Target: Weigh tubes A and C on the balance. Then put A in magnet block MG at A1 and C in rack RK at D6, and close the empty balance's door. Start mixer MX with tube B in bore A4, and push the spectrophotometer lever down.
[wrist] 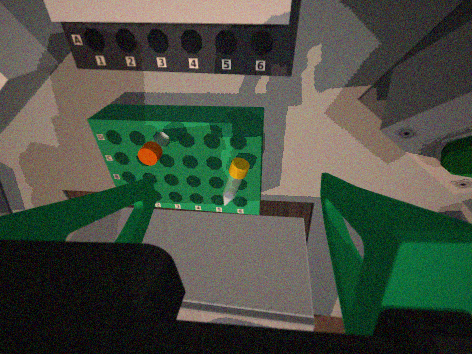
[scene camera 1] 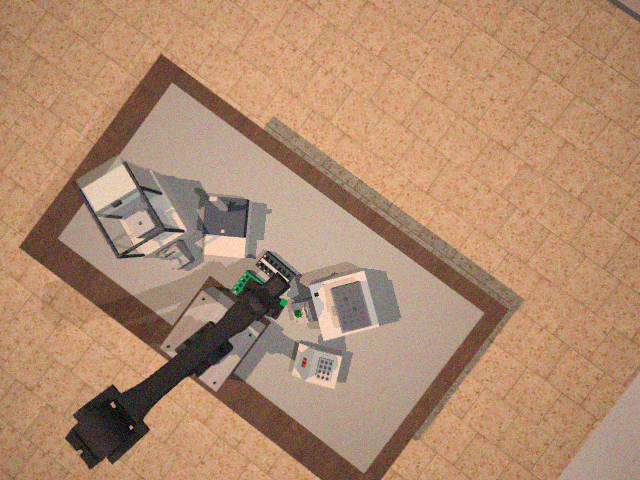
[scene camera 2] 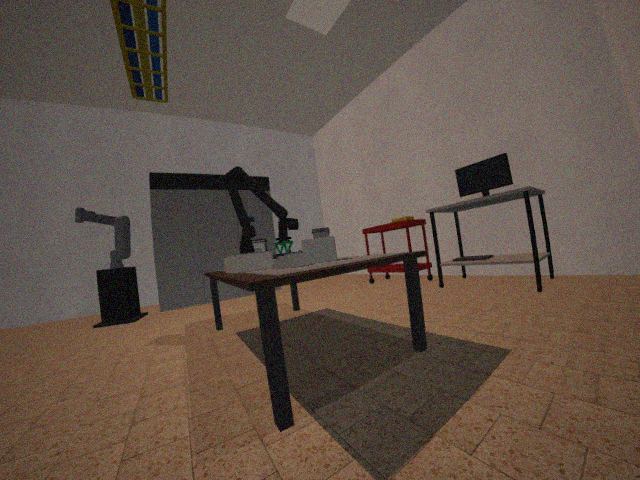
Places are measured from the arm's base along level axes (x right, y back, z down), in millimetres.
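Where they show: gripper, fingertip midpoint: (wrist: 232, 185) (scene camera 2: 283, 253); arm's base, origin of the base link: (scene camera 2: 247, 253).
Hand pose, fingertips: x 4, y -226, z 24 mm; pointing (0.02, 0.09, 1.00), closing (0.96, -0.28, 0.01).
Note:
Things, the pixels of their top centre, and the offset from my fingertips. "pt": a spot on its surface instead.
- orange-capped tube, middle of its top: (wrist: 147, 157) dz +23, dx -59, dy +10 mm
- yellow-capped tube, middle of its top: (wrist: 230, 192) dz +33, dx -2, dy +35 mm
- green rack, middle of its top: (wrist: 180, 171) (scene camera 1: 252, 291) dz +47, dx -45, dy +36 mm
- dark block, middle of its top: (wrist: 161, 10) (scene camera 1: 274, 270) dz +29, dx -49, dy -73 mm
- glass-sided balance, surface spot: (scene camera 1: 111, 188) pt dz -131, dx -547, dy +103 mm
- pale box with a dark recess, middle of its top: (scene camera 1: 221, 226) dz -25, dx -270, dy -46 mm
- larger white device, surface spot: (scene camera 1: 320, 310) pt dz -58, dx +146, dy -114 mm
- keypad unit, middle of its top: (scene camera 1: 316, 368) (scene camera 2: 288, 253) dz +7, dx +288, dy +33 mm
- small green knob, middle of its top: (scene camera 1: 298, 314) dz +2, dx +114, dy -40 mm
In the wrist view an orange-capped tube (wrist: 150, 153) and a yellow-capped tube (wrist: 239, 169) stand leaning in the green rack (wrist: 175, 114) (scene camera 1: 243, 283). Their letters do not show. A dark block (wrist: 175, 67) (scene camera 1: 274, 266) with holes A1 to A6 lies beyond the rack; I see no tube in those holes. My gripper (wrist: 232, 185) (scene camera 1: 268, 294) (scene camera 2: 283, 251) is open and empty, above the near side of the rack, with its green fingers wide apart. The glass-sided balance (scene camera 1: 111, 188) stands at the left of the table; its door's state is unclear.
A pale box with a dark recess (scene camera 1: 225, 246) stands right of the balance. A larger white device (scene camera 1: 320, 310) and a keypad unit (scene camera 1: 305, 375) stand on the other side of my arm. A small green knob (scene camera 1: 298, 313) (wrist: 459, 155) is near the white device. A grey plate (wrist: 245, 265) lies below the fingers.

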